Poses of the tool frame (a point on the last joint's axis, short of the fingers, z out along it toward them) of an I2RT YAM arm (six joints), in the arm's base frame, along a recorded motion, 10 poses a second.
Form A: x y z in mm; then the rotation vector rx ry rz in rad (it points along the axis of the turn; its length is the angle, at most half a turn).
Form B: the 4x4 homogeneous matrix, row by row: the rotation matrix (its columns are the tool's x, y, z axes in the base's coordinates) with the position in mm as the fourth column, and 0 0 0 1 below. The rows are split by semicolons. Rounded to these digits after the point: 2 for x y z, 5 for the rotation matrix.
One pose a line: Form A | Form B
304.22 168.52 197.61 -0.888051 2.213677 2.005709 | -0.83730 -0.42099 -0.34884 304.22; -0.38855 0.00931 0.92138 168.52; -0.38465 0.90702 -0.17137 197.61; 0 0 0 1
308.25 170.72 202.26 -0.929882 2.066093 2.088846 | -0.81627 -0.44484 -0.36855 308.25; -0.36365 -0.10002 0.92615 170.72; -0.44885 0.89001 -0.08013 202.26; 0 0 0 1
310.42 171.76 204.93 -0.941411 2.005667 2.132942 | -0.81062 -0.44466 -0.38102 310.42; -0.35298 -0.14813 0.92383 171.76; -0.46723 0.88337 -0.03688 204.93; 0 0 0 1
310.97 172.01 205.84 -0.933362 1.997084 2.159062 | -0.81558 -0.43039 -0.38677 310.97; -0.35210 -0.16130 0.92196 172.01; -0.45919 0.88811 -0.01999 205.84; 0 0 0 1
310.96 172.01 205.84 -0.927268 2.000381 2.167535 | -0.81899 -0.42269 -0.38807 310.96; -0.35298 -0.16210 0.92148 172.01; -0.45240 0.89166 -0.01644 205.84; 0 0 0 1
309.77 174.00 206.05 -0.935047 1.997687 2.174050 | -0.81679 -0.42058 -0.39493 309.77; -0.35803 -0.16728 0.91860 174.00; -0.45241 0.89170 -0.01394 206.05; 0 0 0 1
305.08 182.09 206.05 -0.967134 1.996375 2.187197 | -0.80692 -0.41634 -0.41897 305.08; -0.37933 -0.17844 0.90789 182.09; -0.45275 0.89153 -0.01394 206.05; 0 0 0 1
